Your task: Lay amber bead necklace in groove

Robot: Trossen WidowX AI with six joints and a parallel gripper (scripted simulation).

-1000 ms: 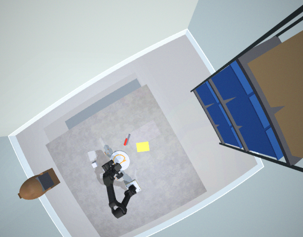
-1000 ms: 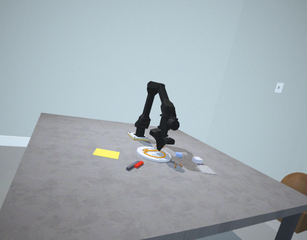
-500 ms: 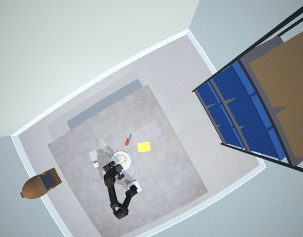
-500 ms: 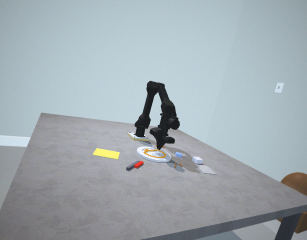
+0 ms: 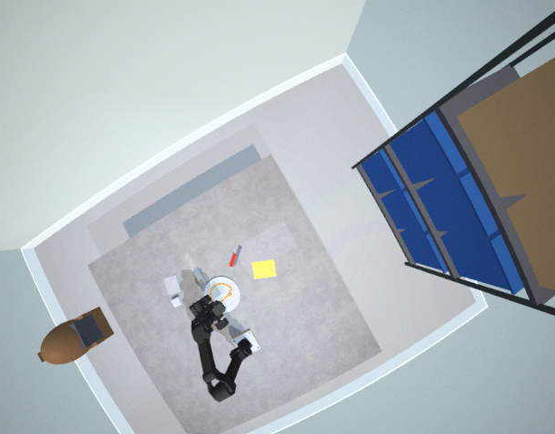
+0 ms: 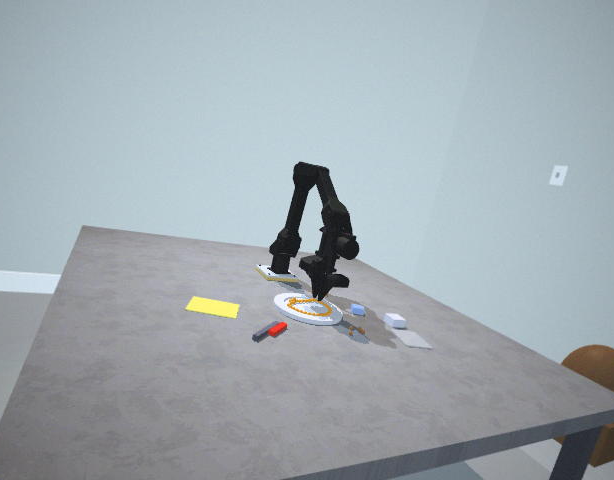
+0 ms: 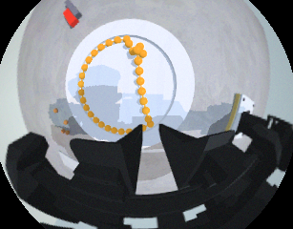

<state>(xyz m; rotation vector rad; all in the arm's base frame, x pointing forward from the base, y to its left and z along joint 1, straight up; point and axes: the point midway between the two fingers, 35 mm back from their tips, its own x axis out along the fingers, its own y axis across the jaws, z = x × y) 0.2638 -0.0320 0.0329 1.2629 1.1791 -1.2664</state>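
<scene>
Right now my gripper tip is 3 cm short of the round white bead board, 6 cm to the left of it and 1 cm above it. From my gripper tip the other things lie so: white block 17 cm ahead, 17 cm to the left; blue block 7 cm ahead, 11 cm to the left, 1 cm below; grey tool 14 cm ahead, 25 cm to the right, 1 cm below.
</scene>
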